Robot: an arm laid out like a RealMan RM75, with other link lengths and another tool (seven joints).
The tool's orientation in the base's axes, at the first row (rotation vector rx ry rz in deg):
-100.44 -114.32 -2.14
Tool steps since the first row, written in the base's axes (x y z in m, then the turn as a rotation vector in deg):
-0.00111 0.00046 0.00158 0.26 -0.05 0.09
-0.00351 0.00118 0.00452 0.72 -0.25 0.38
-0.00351 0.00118 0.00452 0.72 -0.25 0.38
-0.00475 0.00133 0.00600 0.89 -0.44 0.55
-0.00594 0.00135 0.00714 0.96 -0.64 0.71
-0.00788 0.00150 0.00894 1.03 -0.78 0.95
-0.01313 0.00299 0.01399 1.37 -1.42 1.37
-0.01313 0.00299 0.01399 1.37 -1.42 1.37
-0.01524 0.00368 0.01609 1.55 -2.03 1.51
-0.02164 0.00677 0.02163 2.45 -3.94 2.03
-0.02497 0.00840 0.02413 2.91 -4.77 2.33
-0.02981 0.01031 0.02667 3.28 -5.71 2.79
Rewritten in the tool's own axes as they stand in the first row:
0.00108 -0.00142 -0.00088 -0.03 0.21 -0.18
0.00298 -0.00439 -0.00244 -0.14 0.52 -0.66
0.00298 -0.00439 -0.00244 -0.14 0.52 -0.66
0.00374 -0.00596 -0.00329 -0.26 0.60 -0.93
0.00426 -0.00740 -0.00389 -0.39 0.58 -1.16
0.00518 -0.00972 -0.00479 -0.44 0.56 -1.44
0.00876 -0.01585 -0.00702 -0.90 0.64 -2.13
0.00876 -0.01585 -0.00702 -0.90 0.64 -2.13
0.01030 -0.01831 -0.00794 -1.43 0.66 -2.52
0.01562 -0.02538 -0.00970 -3.06 1.02 -3.90
0.01826 -0.02894 -0.01027 -3.75 1.21 -4.59
0.02128 -0.03388 -0.01027 -4.48 1.26 -5.43

